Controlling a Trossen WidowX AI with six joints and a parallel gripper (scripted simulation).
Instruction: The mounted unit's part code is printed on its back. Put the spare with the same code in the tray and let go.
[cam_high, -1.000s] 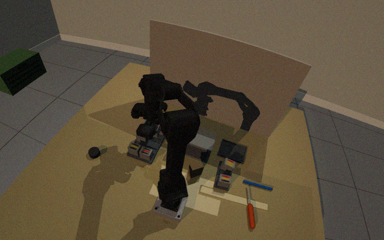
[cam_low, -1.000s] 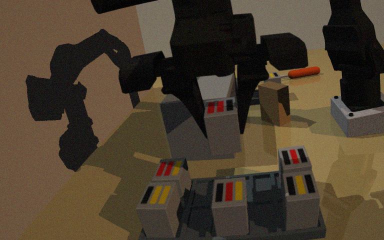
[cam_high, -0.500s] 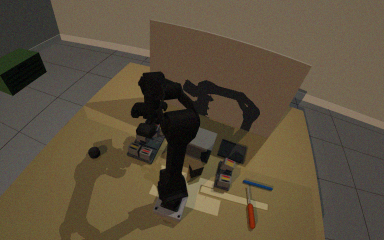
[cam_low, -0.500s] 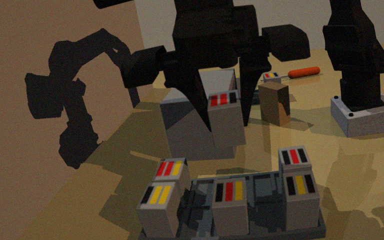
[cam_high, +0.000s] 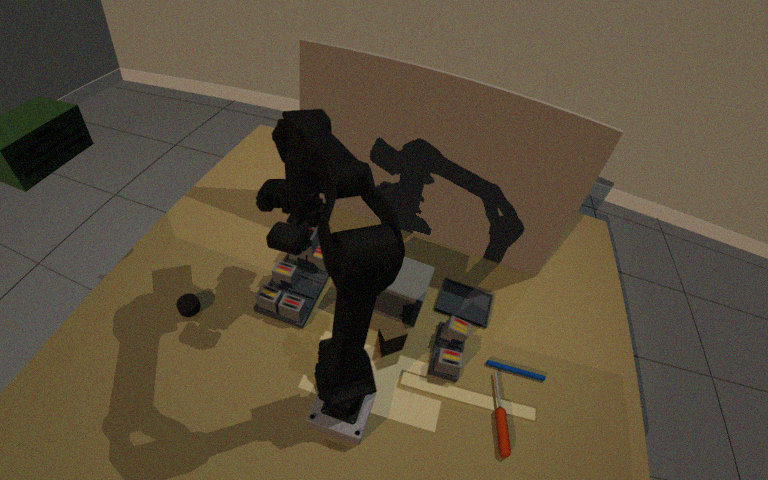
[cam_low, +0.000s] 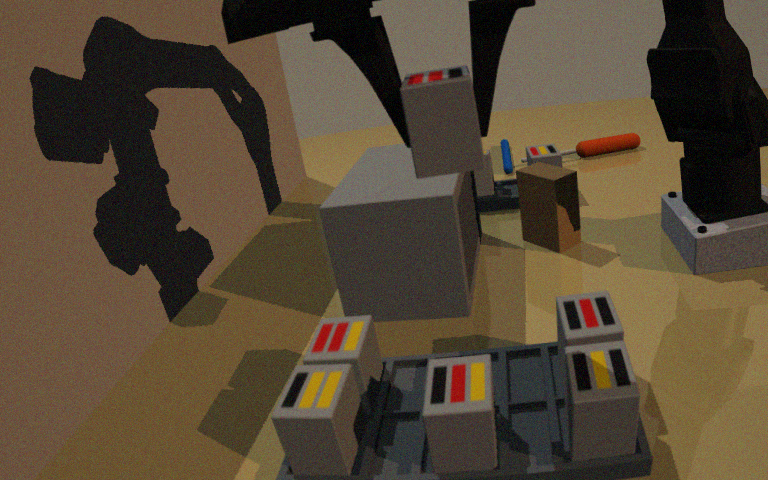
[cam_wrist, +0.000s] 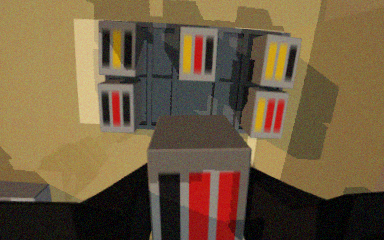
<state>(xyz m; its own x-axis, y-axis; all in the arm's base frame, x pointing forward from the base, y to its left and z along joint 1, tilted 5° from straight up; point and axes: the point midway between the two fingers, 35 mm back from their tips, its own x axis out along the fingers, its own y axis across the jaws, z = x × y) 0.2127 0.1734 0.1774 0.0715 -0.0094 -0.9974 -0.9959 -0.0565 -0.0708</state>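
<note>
My gripper tip is 360 mm to the left of the dark tray, 160 mm above it and 110 mm short of it. Also, from my gripper tip: dark rack (160 mm below, 30 mm to the left, 10 mm ahead); then mounted unit (170 mm to the right, 110 mm below, 60 mm ahead); then beige wall panel (290 mm ahead, 190 mm to the right, 60 mm above).
</note>
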